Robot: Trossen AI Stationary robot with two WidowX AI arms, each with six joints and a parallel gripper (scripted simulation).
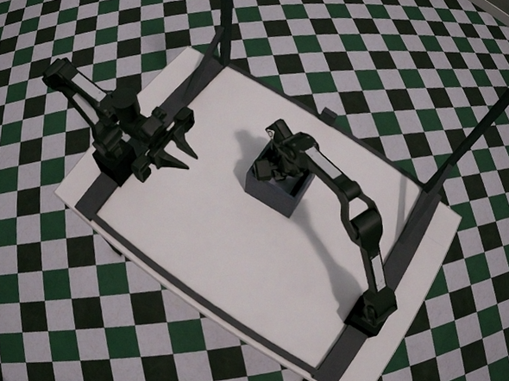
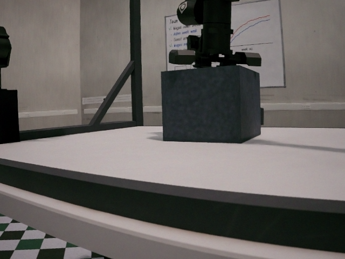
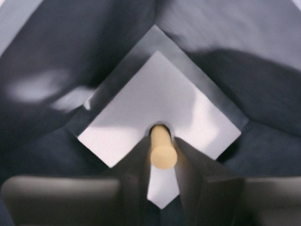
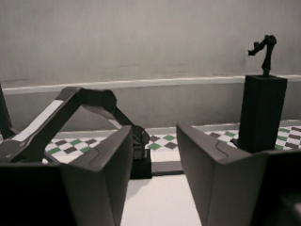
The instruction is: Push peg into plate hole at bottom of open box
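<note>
Right now my left hand is 6 cm above the tan peg. Round my left hand: dark border strip 44 cm ahead, 10 cm below, 2 cm to the right; pale plate 7 cm below.
</note>
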